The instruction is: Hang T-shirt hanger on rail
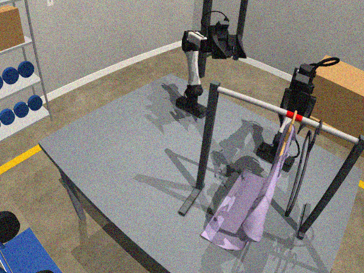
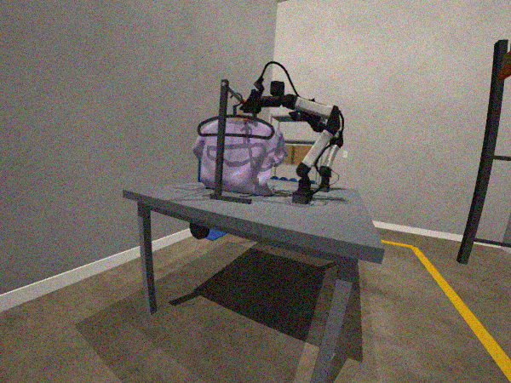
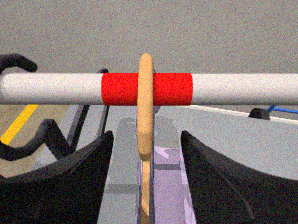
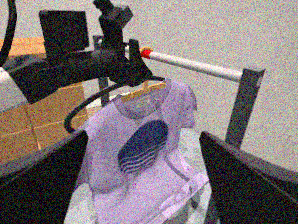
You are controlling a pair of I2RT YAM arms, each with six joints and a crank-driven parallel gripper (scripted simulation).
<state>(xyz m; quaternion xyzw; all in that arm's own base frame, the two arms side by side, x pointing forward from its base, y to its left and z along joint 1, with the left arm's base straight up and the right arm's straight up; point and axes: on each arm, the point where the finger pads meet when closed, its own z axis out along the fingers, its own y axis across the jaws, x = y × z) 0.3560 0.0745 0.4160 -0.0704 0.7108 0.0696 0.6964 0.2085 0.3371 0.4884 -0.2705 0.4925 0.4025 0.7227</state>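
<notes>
My left gripper is now 10 mm past the dark hanger, 80 mm to the right of it and 50 mm above it.
</notes>
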